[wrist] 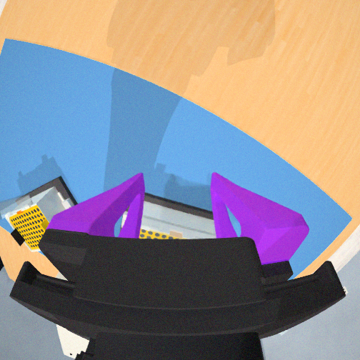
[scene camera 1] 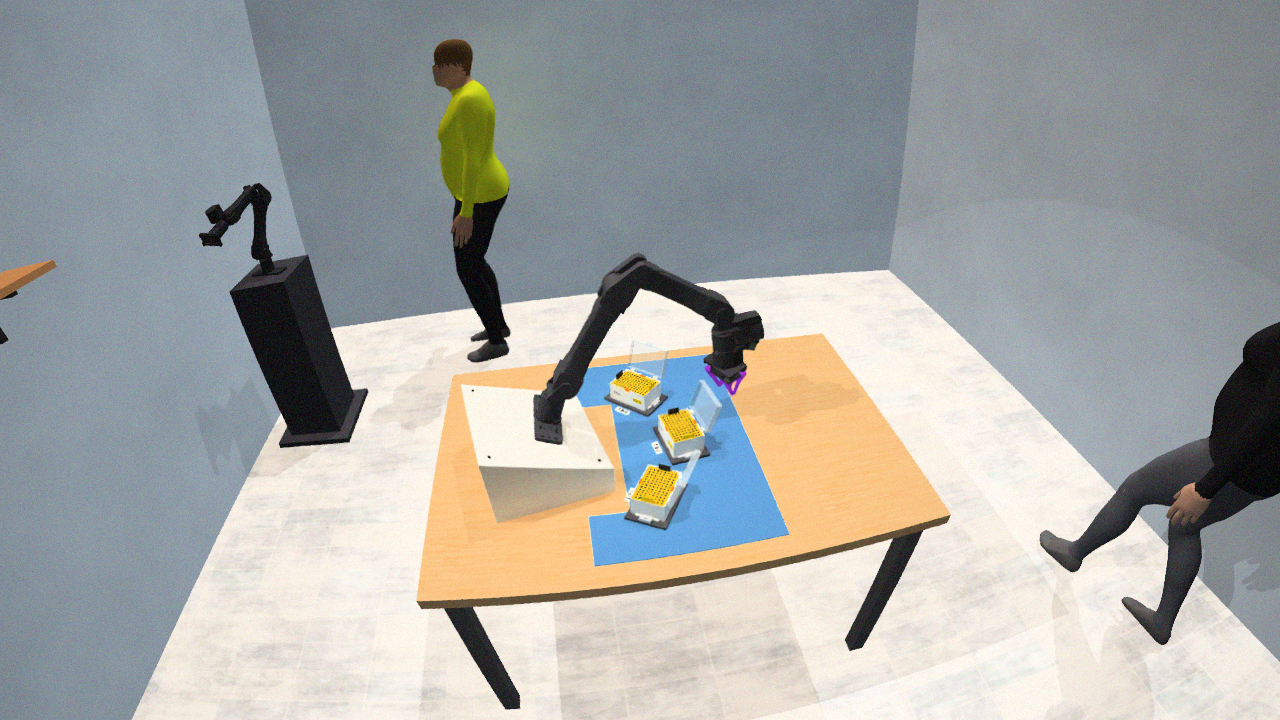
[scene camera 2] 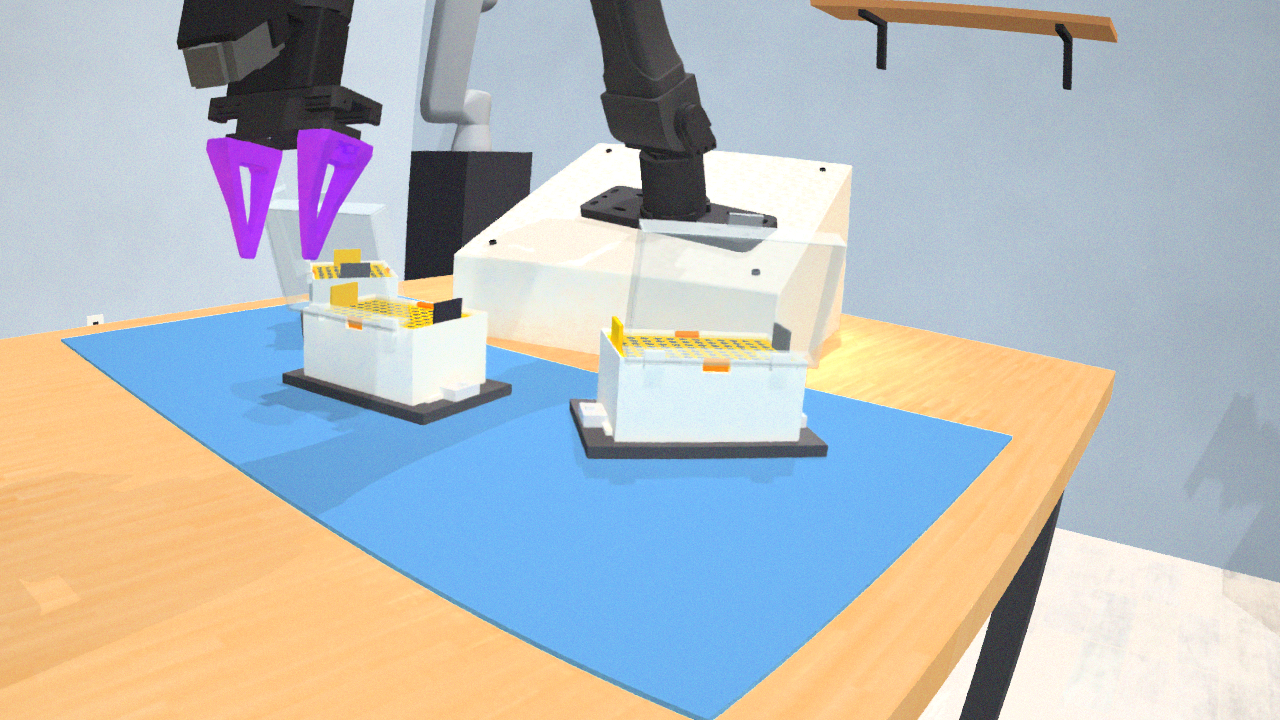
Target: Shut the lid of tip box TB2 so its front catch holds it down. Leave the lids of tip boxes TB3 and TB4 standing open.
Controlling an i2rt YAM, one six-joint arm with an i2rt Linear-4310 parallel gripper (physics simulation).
Labels:
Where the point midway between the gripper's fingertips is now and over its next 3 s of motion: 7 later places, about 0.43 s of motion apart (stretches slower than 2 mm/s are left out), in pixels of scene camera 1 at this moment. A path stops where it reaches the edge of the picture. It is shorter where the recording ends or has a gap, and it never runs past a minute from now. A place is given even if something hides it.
My gripper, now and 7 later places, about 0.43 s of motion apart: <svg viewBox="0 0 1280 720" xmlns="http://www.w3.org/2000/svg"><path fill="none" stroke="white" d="M726 390L717 394L716 395L706 400L705 401L705 408L703 416L708 420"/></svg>

